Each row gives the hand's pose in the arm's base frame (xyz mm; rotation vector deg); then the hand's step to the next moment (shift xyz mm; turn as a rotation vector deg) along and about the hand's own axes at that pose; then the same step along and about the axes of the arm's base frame.
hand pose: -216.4 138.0 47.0 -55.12 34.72 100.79
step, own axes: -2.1 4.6 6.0 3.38 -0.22 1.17
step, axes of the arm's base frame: -5.8 1.7 4.9 -0.80 2.76 -2.14
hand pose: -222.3 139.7 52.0 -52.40 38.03 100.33
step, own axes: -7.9 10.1 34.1 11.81 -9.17 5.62
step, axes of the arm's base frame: -17.2 19.1 25.9 4.68 13.69 -6.77
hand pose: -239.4 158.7 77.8 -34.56 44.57 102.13
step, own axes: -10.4 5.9 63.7 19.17 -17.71 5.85
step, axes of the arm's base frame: -4.4 39.9 50.9 10.39 20.44 -13.77
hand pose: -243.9 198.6 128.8 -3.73 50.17 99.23
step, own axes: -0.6 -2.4 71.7 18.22 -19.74 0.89
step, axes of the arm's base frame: 29.5 41.3 50.8 10.58 16.97 -17.96
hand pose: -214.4 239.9 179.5 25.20 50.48 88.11
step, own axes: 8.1 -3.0 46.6 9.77 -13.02 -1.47
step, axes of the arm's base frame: 34.1 20.5 25.7 5.90 8.47 -12.67
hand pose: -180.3 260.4 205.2 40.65 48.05 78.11
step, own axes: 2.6 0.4 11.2 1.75 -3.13 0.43
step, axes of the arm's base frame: 9.3 3.1 6.1 2.07 1.47 -2.57
